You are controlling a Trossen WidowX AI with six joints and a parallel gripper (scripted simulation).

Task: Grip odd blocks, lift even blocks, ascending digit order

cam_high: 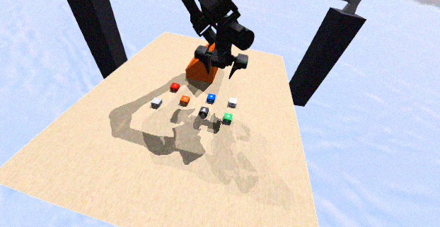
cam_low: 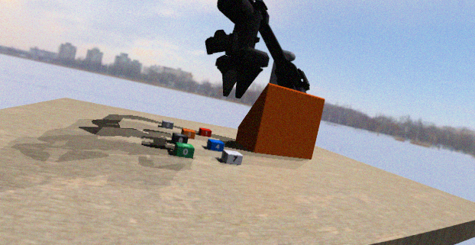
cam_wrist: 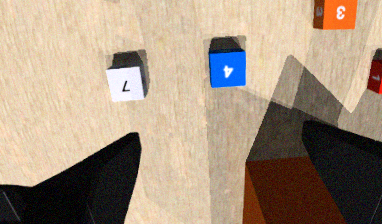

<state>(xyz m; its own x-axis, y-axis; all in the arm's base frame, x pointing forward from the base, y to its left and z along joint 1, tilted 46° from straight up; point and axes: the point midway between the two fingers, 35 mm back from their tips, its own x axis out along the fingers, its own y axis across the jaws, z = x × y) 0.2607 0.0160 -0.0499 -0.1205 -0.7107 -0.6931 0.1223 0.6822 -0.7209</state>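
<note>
The green block is 10 cm ahead of my gripper tip, 6 cm to the left of it and 12 cm below it. Also, from my gripper tip: black block 9 cm ahead, 4 cm to the right, 12 cm below; blue block 2 cm to the right, 12 cm below; white block 1 cm ahead, 8 cm to the left, 12 cm below.
</note>
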